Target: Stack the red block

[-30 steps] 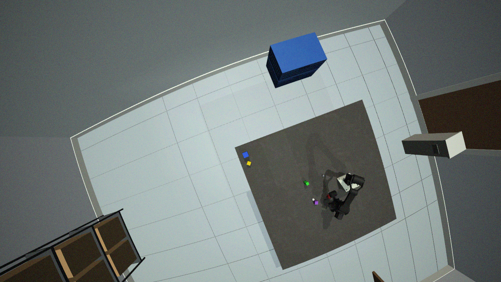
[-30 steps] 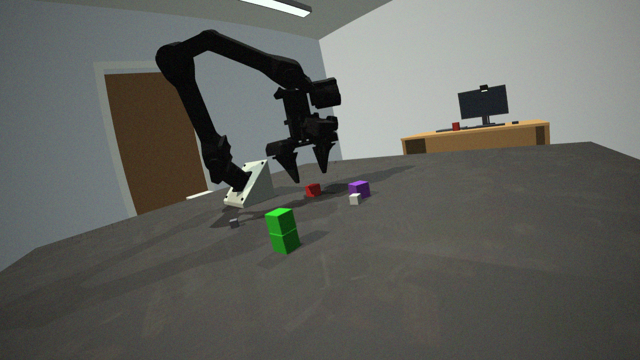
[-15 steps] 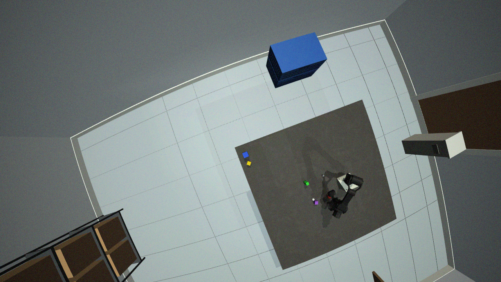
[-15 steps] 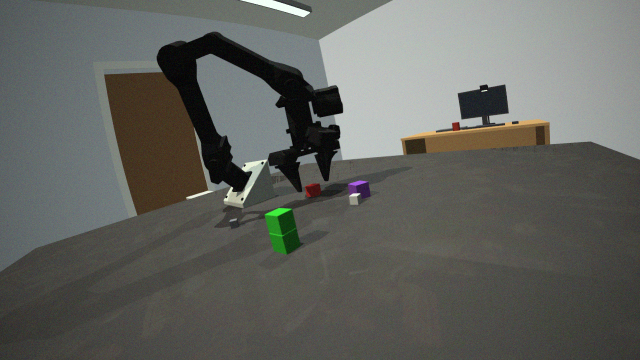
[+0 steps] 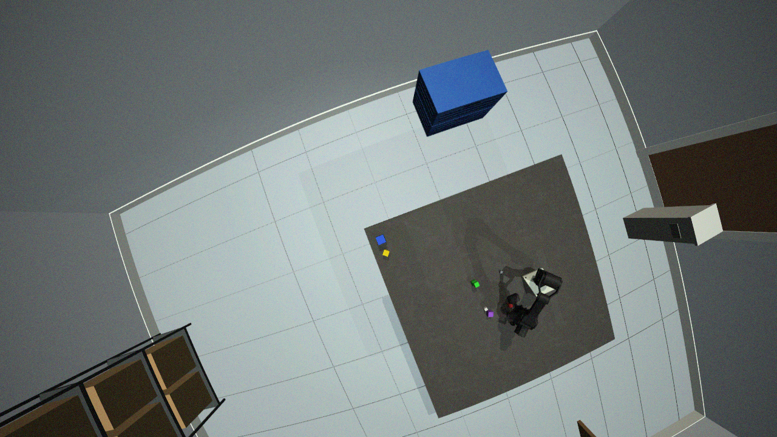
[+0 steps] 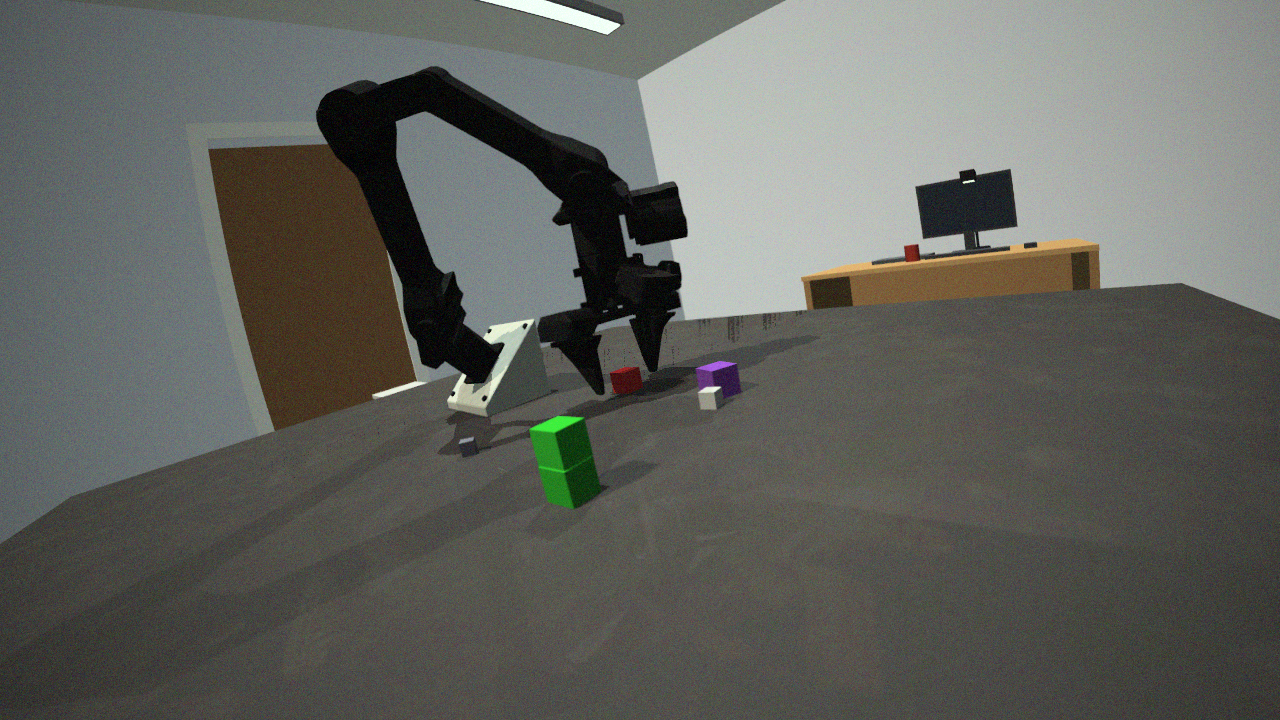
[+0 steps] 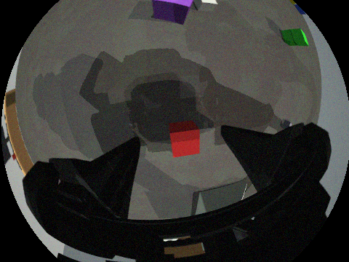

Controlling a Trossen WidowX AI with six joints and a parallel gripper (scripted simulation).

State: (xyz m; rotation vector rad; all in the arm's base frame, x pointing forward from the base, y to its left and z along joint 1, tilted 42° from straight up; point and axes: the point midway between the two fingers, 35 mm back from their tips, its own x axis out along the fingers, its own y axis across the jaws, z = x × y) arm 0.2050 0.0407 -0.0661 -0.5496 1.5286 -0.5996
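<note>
The red block is right at my gripper tip. Round my gripper tip: tiny grey cube 2 cm behind, 21 cm to the right; then small white cube 15 cm ahead, 4 cm to the right; then purple cube 13 cm ahead, 1 cm to the right, 1 cm above.
</note>
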